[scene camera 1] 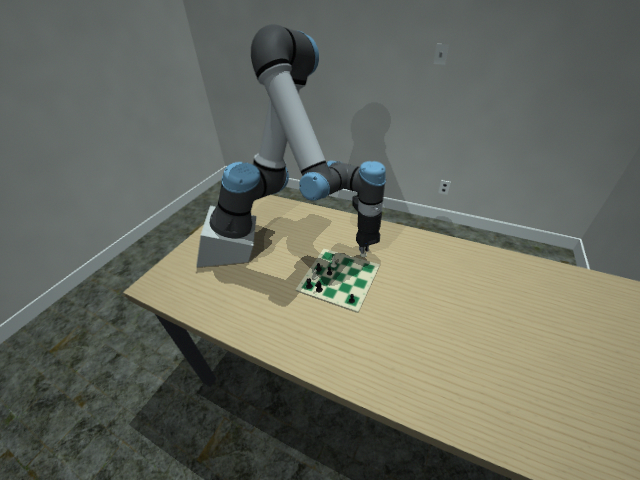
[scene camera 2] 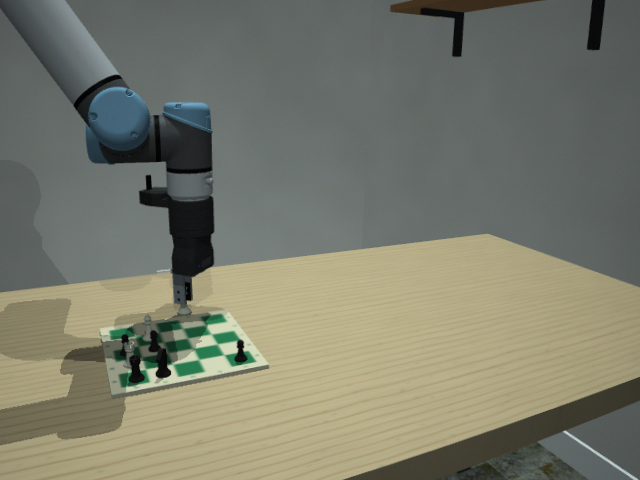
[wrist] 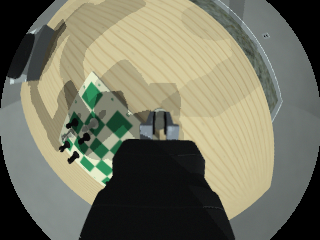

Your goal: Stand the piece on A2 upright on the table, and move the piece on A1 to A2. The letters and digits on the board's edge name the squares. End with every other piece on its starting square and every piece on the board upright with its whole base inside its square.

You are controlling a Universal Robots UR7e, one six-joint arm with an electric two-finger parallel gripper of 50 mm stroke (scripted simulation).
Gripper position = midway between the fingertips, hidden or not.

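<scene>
My gripper [scene camera 2: 183,301] in sight. Gripper [wrist: 159,118] too.
</scene>
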